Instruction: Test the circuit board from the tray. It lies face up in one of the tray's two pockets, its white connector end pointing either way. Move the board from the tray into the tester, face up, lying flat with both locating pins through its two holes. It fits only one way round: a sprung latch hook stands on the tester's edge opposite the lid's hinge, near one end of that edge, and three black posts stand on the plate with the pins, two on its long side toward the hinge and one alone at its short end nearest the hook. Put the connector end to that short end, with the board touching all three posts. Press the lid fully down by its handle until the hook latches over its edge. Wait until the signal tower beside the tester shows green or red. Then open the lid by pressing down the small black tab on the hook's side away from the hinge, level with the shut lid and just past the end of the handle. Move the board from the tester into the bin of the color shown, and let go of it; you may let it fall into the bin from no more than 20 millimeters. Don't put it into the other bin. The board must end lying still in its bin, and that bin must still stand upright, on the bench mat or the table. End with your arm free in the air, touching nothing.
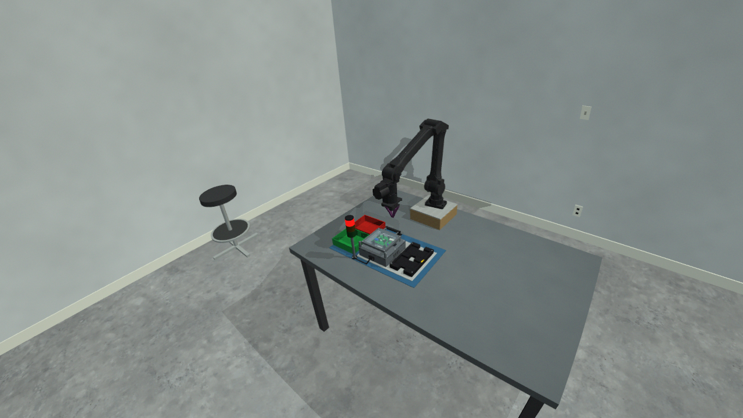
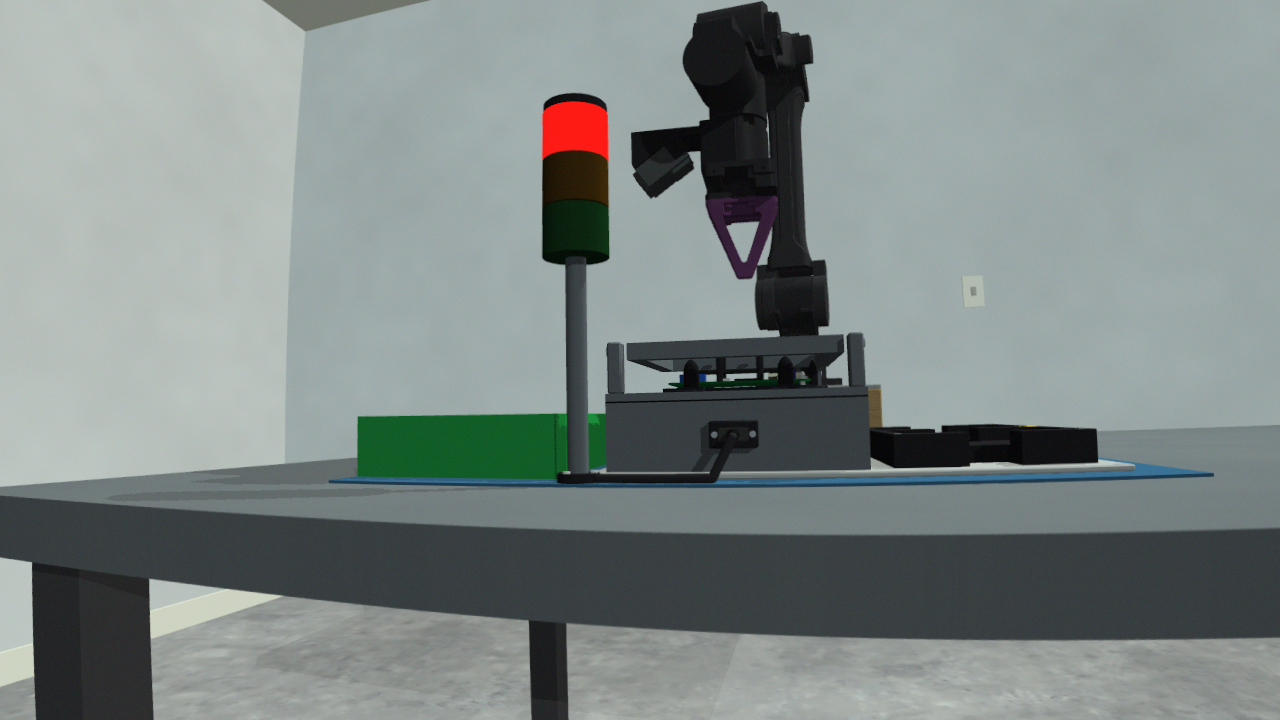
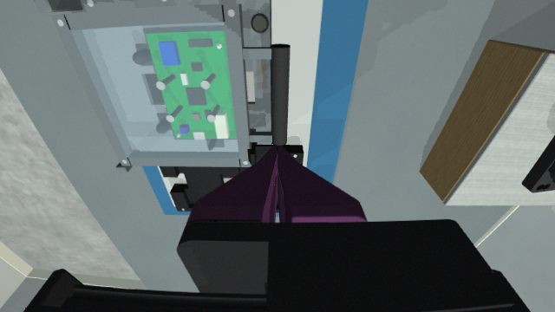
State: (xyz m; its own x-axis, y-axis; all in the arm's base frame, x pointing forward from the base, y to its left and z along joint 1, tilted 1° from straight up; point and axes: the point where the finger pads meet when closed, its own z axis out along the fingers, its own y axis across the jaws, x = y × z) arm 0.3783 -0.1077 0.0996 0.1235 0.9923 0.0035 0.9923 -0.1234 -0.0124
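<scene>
Right now my hand is 3 cm short of the black latch hook, 5 cm to the right of it and 9 cm above it. From my hand the other things lie so: green circuit board (8 cm ahead, 1 cm to the right, 11 cm below); black tester plate (9 cm ahead, 1 cm to the right, 11 cm below); clear lid (8 cm ahead, 1 cm to the right, 9 cm below).
</scene>
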